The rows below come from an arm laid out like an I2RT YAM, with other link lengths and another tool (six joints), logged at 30 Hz.
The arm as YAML. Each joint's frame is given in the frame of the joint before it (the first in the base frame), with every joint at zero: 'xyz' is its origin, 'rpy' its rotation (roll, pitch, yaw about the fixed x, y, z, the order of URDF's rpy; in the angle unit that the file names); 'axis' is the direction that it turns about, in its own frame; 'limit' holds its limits. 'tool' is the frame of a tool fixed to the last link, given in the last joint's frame.
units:
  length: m
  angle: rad
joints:
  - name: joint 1
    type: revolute
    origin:
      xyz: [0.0, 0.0, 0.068]
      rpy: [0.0, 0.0, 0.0]
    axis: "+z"
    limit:
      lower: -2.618
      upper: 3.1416
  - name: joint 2
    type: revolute
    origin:
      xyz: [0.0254, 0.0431, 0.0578]
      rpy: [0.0, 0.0, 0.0]
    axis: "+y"
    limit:
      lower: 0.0
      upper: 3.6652
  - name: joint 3
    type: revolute
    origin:
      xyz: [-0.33, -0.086, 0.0]
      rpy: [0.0, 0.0, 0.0]
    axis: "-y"
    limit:
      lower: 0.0
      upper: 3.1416
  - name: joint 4
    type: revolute
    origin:
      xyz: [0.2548, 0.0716, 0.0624]
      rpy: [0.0, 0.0, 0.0]
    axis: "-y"
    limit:
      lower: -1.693
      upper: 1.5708
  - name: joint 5
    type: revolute
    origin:
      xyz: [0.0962, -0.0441, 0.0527]
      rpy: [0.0, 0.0, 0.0]
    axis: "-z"
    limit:
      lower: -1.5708
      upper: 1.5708
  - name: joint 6
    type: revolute
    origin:
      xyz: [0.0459, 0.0, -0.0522]
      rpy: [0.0, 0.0, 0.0]
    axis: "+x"
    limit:
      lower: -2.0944
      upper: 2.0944
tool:
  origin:
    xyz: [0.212, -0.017, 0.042]
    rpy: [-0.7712, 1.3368, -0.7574]
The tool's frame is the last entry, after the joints.
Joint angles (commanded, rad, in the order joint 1, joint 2, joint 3, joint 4, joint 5, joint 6), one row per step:
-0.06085, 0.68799, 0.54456, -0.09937, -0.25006, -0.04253
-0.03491, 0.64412, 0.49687, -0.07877, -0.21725, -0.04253
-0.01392, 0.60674, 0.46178, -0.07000, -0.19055, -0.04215
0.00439, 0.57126, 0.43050, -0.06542, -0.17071, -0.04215
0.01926, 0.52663, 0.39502, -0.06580, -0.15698, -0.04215
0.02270, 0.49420, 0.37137, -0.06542, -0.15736, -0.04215
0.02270, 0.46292, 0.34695, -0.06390, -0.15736, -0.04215
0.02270, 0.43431, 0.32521, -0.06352, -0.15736, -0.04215
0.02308, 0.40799, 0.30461, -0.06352, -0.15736, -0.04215
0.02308, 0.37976, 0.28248, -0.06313, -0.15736, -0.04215
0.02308, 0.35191, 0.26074, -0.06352, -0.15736, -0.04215
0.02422, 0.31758, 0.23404, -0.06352, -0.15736, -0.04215
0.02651, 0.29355, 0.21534, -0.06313, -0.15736, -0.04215
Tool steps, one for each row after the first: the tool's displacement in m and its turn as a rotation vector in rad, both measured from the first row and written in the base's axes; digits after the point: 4 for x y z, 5 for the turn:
-0.0074, 0.0018, -0.0068, -0.00841, -0.01639, -0.00597
-0.0138, 0.0029, -0.0126, -0.01417, -0.02723, -0.01112
-0.0198, 0.0046, -0.0182, -0.01832, -0.03601, -0.01221
-0.0273, 0.0063, -0.0254, -0.02089, -0.04484, -0.01083
-0.0326, 0.0075, -0.0292, -0.02049, -0.05403, -0.00712
-0.0374, 0.0074, -0.0336, -0.02027, -0.06241, -0.00721
-0.0416, 0.0073, -0.0377, -0.02008, -0.06966, -0.00729
-0.0453, 0.0074, -0.0421, -0.01992, -0.07538, -0.00697
-0.0490, 0.0073, -0.0468, -0.01975, -0.08187, -0.00704
-0.0524, 0.0072, -0.0518, -0.01959, -0.08759, -0.00710
-0.0564, 0.0075, -0.0578, -0.01934, -0.09522, -0.00605
-0.0590, 0.0082, -0.0619, -0.01907, -0.10096, -0.00382

